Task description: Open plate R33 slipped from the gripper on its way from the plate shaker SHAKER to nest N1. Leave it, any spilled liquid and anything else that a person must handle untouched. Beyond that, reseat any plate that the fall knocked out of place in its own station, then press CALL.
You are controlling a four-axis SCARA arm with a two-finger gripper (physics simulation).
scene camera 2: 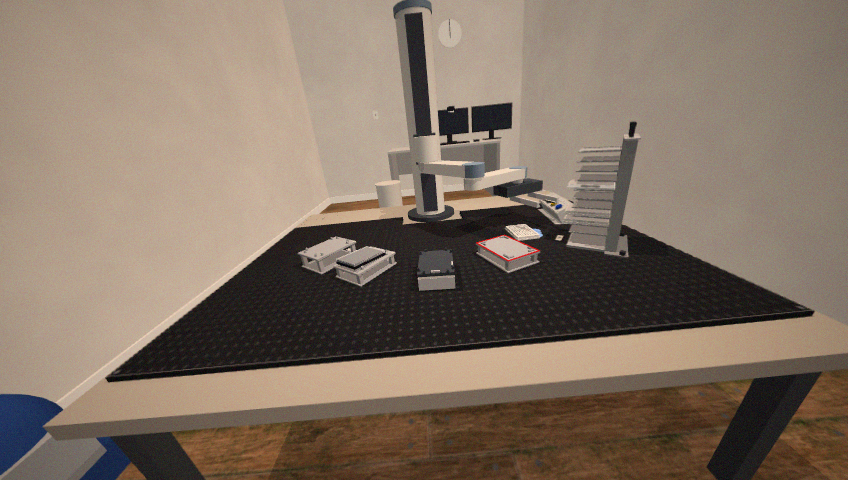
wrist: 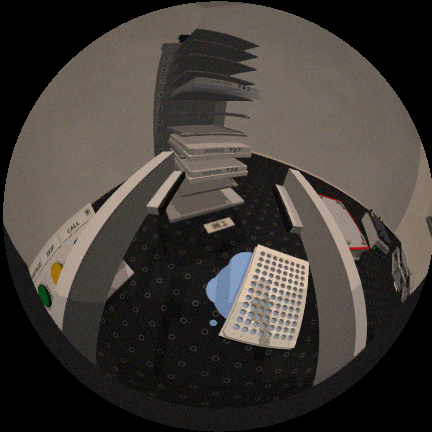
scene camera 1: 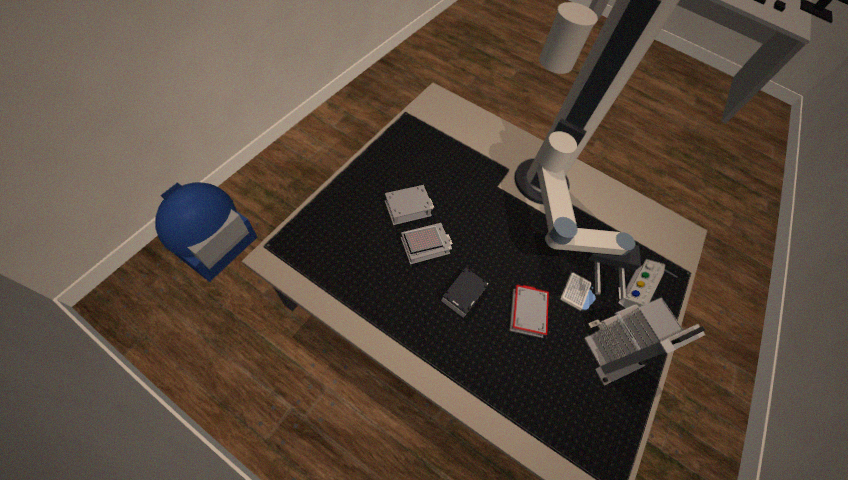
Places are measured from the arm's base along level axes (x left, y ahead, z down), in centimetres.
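Pixels of known places: gripper, fingertip midpoint: (scene camera 2: pixel 548 202) (wrist: pixel 230 168) (scene camera 1: pixel 610 296); arm's base at its link origin: (scene camera 2: pixel 431 214).
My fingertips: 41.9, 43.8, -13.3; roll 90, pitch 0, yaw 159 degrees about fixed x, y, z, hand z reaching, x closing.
Note:
For each thing: its middle in the pictures, then the offset to it from my fingertips, as dx, dy, dz. "pt": a spot on its surface instead.
- Open plate R33 at the middle of its body: (wrist: pixel 274 296) (scene camera 1: pixel 576 290) (scene camera 2: pixel 521 231) -8.5, -2.0, +11.3
- spilled blue liquid at the middle of its body: (wrist: pixel 222 289) (scene camera 1: pixel 590 297) -2.6, -3.4, +11.9
- button panel at the middle of its body: (wrist: pixel 58 281) (scene camera 1: pixel 644 285) (scene camera 2: pixel 556 206) +12.9, -18.2, +7.8
- CALL button at the middle of its body: (scene camera 1: pixel 635 293) +10.0, -11.0, +5.6
- Plate T42 at the middle of its body: (wrist: pixel 207 90) (scene camera 1: pixel 637 326) (scene camera 2: pixel 591 184) +8.6, +10.1, -7.6
- rack's at the middle of its body: (wrist: pixel 197 98) (scene camera 1: pixel 642 339) (scene camera 2: pixel 605 188) +11.9, +12.4, -6.6
- SHAKER at a spot on its surface: (scene camera 2: pixel 436 262) (scene camera 1: pixel 465 291) pt -43.3, +25.9, +6.5
- red-framed nest QR1 at the middle of its body: (wrist: pixel 338 224) (scene camera 2: pixel 506 251) (scene camera 1: pixel 529 310) -20.5, +16.8, +9.7
- plate at the middle of its body: (scene camera 2: pixel 361 255) (scene camera 1: pixel 423 238) -66.7, +17.0, +6.1
- T24 at the middle of its body: (wrist: pixel 202 157) (scene camera 1: pixel 617 336) (scene camera 2: pixel 586 218) +8.6, +10.1, +3.8
Open plate R33 (scene camera 1: pixel 576 290) (scene camera 2: pixel 522 231) (wrist: pixel 272 300) lies on the mat, with spilled blue liquid (scene camera 1: pixel 589 299) (scene camera 2: pixel 537 232) (wrist: pixel 227 292) beside and under it. My gripper (scene camera 1: pixel 610 295) (scene camera 2: pixel 554 201) (wrist: pixel 230 168) is shut to its narrow stance, empty, with a gap between the fingers, above the mat between R33 and the button panel (scene camera 1: pixel 643 284) (wrist: pixel 90 212). The CALL button (scene camera 1: pixel 636 293) is blue; a finger mostly hides it in the wrist view. Plate T42 (scene camera 2: pixel 590 185) (wrist: pixel 215 87) juts out of the rack's (scene camera 2: pixel 620 196) (wrist: pixel 163 100) shelves. SHAKER (scene camera 1: pixel 465 290) (scene camera 2: pixel 436 262) has a dark top.
The red-framed nest QR1 (scene camera 1: pixel 531 309) (scene camera 2: pixel 507 247) (wrist: pixel 345 220) stands between R33 and the shaker. Two grey nests (scene camera 1: pixel 408 202) (scene camera 1: pixel 442 252) stand farther left; one bears a plate (scene camera 1: pixel 423 239) (scene camera 2: pixel 361 256). Plates T27 (wrist: pixel 215 150) and T24 (wrist: pixel 215 170) sit low in the rack beside the panel.

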